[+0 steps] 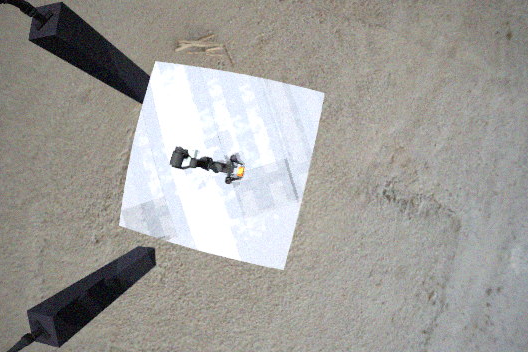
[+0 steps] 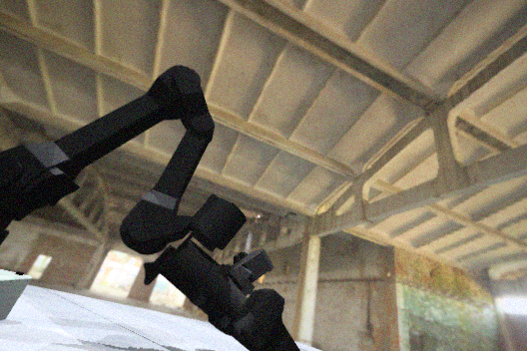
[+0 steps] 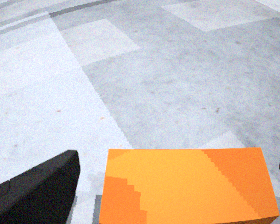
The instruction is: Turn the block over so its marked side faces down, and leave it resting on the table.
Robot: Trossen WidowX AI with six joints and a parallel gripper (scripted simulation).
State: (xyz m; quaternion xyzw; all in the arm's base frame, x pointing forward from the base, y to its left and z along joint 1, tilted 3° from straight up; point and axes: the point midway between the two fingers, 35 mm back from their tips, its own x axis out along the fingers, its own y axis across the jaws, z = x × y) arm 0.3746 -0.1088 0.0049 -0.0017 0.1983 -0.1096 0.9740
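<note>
The block lies 2 cm behind my gripper tip and 1 cm below it.
</note>
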